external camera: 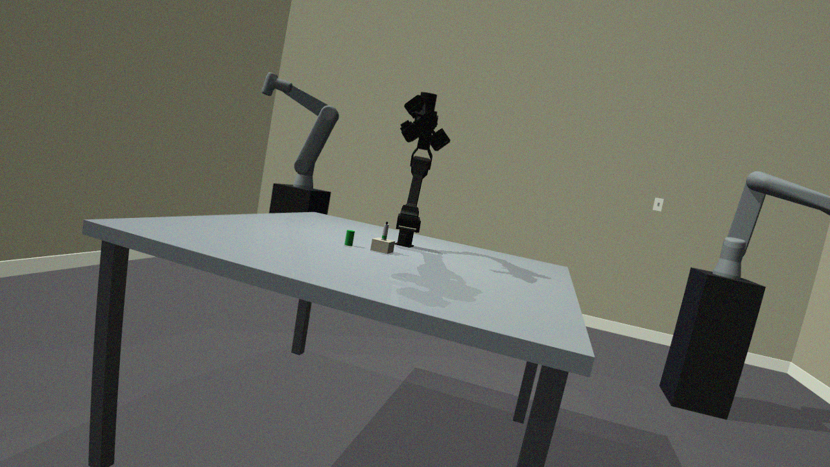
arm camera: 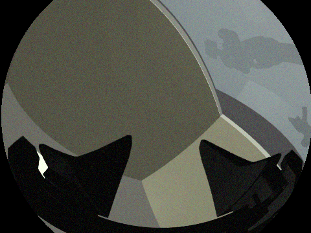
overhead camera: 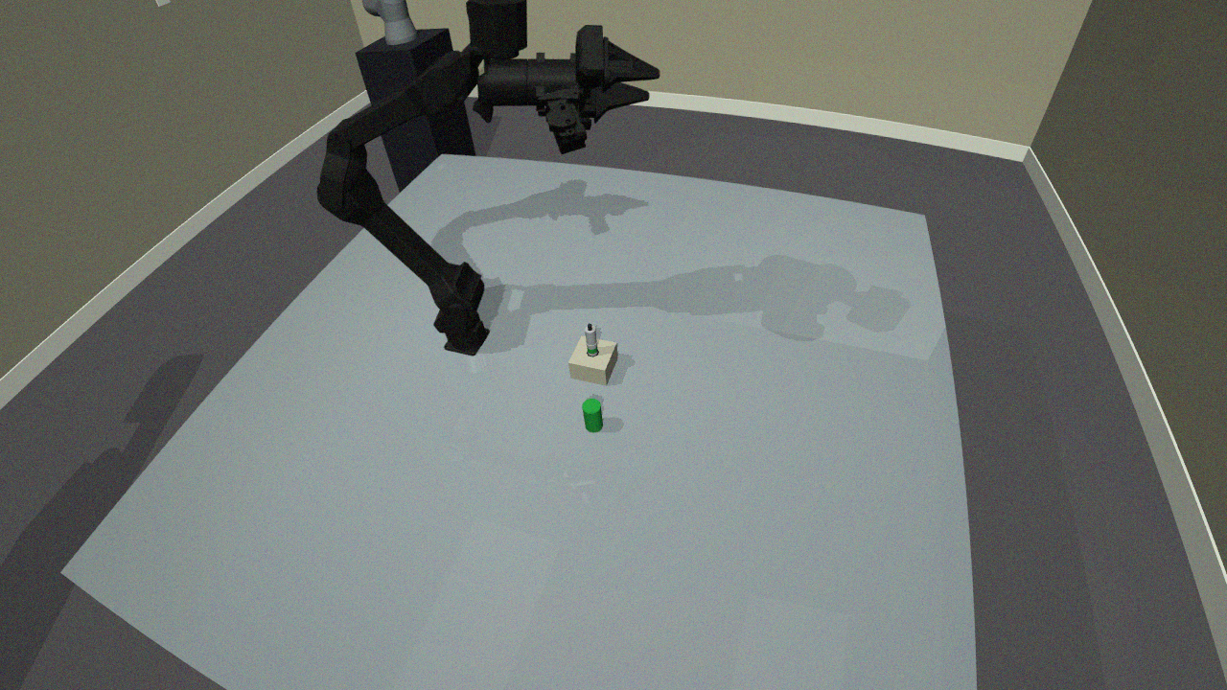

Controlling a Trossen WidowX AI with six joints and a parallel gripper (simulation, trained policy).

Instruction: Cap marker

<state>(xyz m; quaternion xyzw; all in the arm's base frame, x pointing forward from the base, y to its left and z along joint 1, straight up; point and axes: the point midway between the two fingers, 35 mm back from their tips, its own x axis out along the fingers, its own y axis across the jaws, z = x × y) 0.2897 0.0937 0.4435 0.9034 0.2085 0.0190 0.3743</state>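
My gripper tip is now 4 cm past the green cap, 22 cm to the left of it and 41 cm above it. The rest, counted from my gripper tip: grey marker: 8 cm behind, 11 cm to the right, 36 cm below; beige holder block: 8 cm behind, 11 cm to the right, 42 cm below.
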